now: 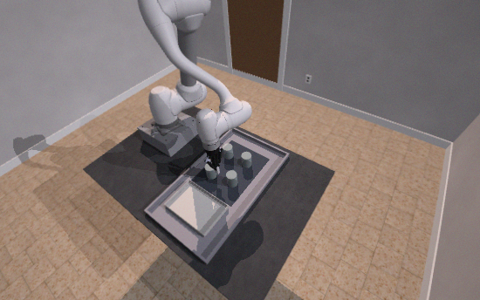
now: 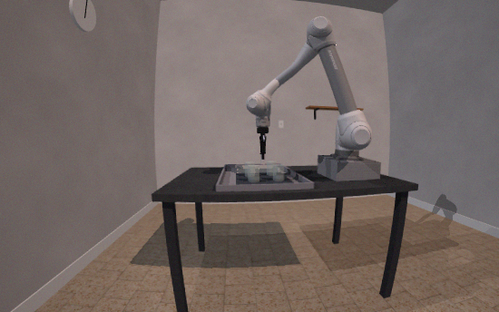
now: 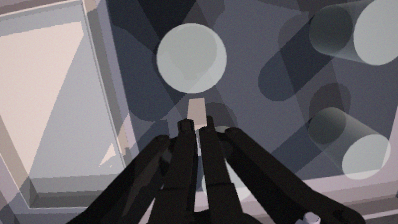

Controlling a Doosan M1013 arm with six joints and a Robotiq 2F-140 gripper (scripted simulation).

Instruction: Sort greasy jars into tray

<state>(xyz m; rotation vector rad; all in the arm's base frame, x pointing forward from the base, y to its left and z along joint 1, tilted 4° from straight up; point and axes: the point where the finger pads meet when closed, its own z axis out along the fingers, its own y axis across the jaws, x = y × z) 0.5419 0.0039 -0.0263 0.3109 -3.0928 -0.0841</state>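
The dark drying mat lies 11 cm to the left of my hand and 10 cm below it. Round my hand: tray 6 cm ahead, 21 cm to the right, 10 cm below.
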